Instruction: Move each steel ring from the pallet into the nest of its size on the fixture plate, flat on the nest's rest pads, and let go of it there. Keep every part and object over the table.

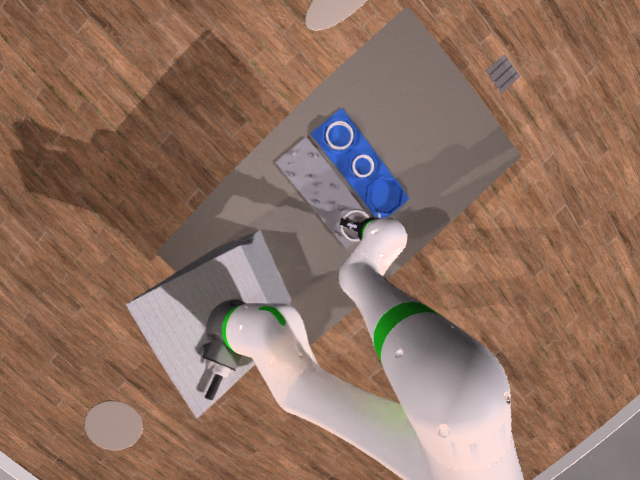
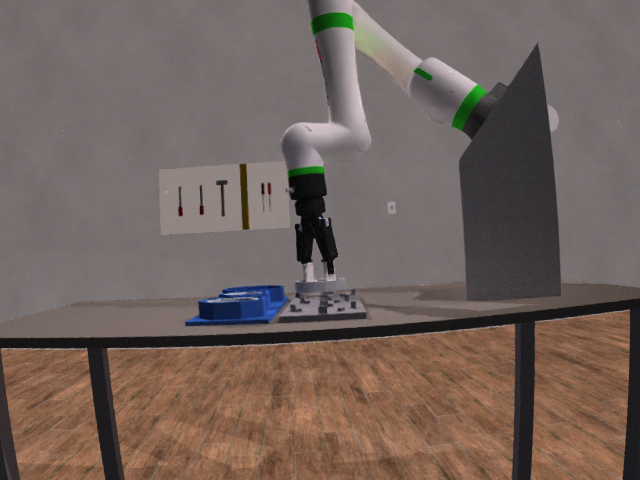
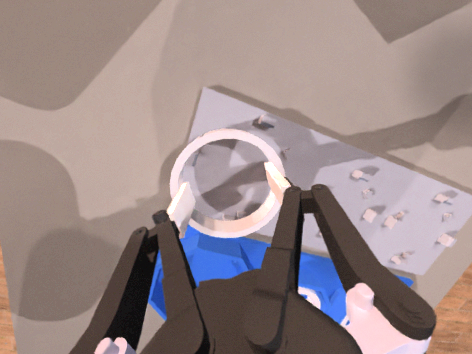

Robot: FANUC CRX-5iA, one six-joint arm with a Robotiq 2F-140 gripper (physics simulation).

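Places are measured from the arm's base along level axes (x ahead, y left, z up), in millimetres.
Pixels of known places: gripper, between the fingertips: [image 3: 228, 182]; arm's base, origin of its link: [image 1: 231, 326] [image 2: 494, 125].
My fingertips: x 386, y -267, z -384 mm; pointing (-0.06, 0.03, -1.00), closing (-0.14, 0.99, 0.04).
Observation:
Ahead of a thing's pixels: the offset from my fingertips to its top centre. "spot": to the spot under its first point. Level surfaces: height alone.
The grey fixture plate @(dz -19, dx +62, dy +158 mm) [image 1: 333, 204] [image 2: 341, 315] [image 3: 320, 150] with small upright pads lies beside the blue pallet [image 1: 329, 121] [image 2: 230, 310] [image 3: 205, 255]. A large steel ring [image 1: 354, 211] [image 2: 302, 286] [image 3: 227, 133] is over one end of the plate, near level, seemingly slightly above its pads. My gripper [image 1: 351, 225] [image 2: 318, 273] [image 3: 228, 182] points down, its two fingertips spread inside this ring and pressing outward on its inner wall, holding it. Another ring @(spot: dz +8, dx +335, dy +238 mm) [image 1: 339, 121] and a smaller ring @(spot: dz +8, dx +259, dy +101 mm) [image 1: 362, 155] lie in pallet recesses; the recess nearest the gripper is empty. Pads under the held ring are partly hidden.
A tall grey slanted block [image 1: 180, 335] [image 2: 511, 232] stands at one end of the table @(dz -31 mm) [image 1: 413, 77] [image 2: 413, 304]. A second arm part with a dark tool [image 1: 217, 356] reaches over it. The pallet's raised octagonal walls stand close to the plate's side.

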